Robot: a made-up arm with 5 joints.
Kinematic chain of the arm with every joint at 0, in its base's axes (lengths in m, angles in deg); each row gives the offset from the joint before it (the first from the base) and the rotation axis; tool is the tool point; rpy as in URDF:
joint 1: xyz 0 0 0.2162 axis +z
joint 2: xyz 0 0 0 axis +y
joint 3: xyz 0.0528 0 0.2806 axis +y
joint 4: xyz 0.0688 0 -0.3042 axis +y
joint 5: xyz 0.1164 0 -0.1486 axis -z
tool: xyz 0 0 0 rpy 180 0 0
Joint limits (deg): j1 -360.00..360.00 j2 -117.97..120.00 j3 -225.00..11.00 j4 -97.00..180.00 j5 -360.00..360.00
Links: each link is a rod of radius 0.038 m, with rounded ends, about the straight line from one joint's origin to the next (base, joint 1, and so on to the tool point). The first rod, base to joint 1, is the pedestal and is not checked.
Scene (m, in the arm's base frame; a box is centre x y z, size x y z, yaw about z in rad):
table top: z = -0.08
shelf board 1: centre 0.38 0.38 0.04 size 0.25 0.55 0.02 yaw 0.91
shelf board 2: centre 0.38 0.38 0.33 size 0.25 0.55 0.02 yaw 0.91
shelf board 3: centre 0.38 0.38 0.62 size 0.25 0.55 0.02 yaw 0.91
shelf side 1: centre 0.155 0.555 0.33 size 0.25 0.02 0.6 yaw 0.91
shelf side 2: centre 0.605 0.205 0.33 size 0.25 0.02 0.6 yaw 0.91
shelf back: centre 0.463 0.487 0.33 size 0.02 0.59 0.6 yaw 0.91
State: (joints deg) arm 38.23 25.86 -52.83 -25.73 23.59
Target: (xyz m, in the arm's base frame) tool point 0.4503 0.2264 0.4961
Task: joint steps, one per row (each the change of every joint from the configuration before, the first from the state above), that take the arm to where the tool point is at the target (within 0.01 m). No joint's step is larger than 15 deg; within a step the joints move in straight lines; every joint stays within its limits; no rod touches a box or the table.
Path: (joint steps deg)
1: -2.50 -7.51 12.28 -4.60 0.00
2: -2.51 -7.50 12.28 -4.61 0.00
3: -2.50 -7.51 12.28 -4.60 0.00
4: -2.50 -7.50 12.28 -4.61 0.00
5: -6.13 -7.27 -13.99 -2.22 0.00
6: -6.12 -7.26 -13.99 -2.21 0.00
7: 5.36 10.70 -13.33 6.97 0.00
8: 5.36 10.71 -13.32 6.97 0.00

